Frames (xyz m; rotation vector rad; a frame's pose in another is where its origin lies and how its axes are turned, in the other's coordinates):
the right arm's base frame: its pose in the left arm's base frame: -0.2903 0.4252 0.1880 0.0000 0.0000 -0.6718
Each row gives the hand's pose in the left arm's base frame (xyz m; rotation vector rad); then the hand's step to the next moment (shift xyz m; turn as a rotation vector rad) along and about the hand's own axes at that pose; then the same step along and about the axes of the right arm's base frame.
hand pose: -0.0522 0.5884 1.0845 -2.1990 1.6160 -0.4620
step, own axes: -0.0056 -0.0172 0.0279 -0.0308 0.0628 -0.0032
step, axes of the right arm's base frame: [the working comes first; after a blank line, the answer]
step, axes of the left arm's base frame: 0.0258 0.0129 -0.0165 -0.0628 0.0120 -0.0286

0.0122 0.0262 -0.0165 -0.0566 -0.0297 -0.0286
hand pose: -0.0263 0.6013 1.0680 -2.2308 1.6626 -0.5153
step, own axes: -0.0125 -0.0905 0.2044 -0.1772 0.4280 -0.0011
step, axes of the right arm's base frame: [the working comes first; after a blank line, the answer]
step, axes of the left arm's base frame: 0.1676 0.0439 -0.1417 -0.4099 0.0512 -0.2097

0.1039 0.1387 -0.1417 -0.3526 -0.2151 -0.2097
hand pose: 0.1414 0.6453 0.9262 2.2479 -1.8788 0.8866
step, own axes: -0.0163 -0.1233 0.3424 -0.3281 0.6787 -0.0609
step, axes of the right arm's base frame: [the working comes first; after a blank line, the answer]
step, axes of the left arm's base frame: 0.2410 -0.0974 -0.2552 -0.6759 0.1470 -0.3059

0.2493 0.0738 -0.2552 -0.6205 -0.3056 -0.3059
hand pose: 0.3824 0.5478 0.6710 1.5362 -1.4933 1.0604
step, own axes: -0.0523 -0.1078 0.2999 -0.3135 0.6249 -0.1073
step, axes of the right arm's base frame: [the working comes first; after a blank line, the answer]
step, axes of the left arm's base frame: 0.1285 -0.2489 -0.1607 -0.6256 0.1868 -0.2721

0.2555 -0.1148 -0.1607 -0.6059 -0.2431 -0.2721
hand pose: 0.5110 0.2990 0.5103 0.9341 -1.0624 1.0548
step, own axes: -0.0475 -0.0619 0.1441 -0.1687 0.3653 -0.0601
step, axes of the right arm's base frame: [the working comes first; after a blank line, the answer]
step, axes of the left arm's base frame: 0.0224 -0.1613 -0.0179 -0.3642 0.1097 -0.1444

0.1179 -0.1124 -0.0179 -0.3533 -0.1408 -0.1444
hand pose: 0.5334 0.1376 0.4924 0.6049 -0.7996 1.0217
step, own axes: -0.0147 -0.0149 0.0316 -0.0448 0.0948 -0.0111
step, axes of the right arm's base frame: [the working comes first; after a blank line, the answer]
step, axes of the left arm's base frame: 0.0000 -0.0375 0.0052 -0.0961 0.0245 -0.0357

0.0234 -0.0294 0.0052 -0.0905 -0.0406 -0.0357
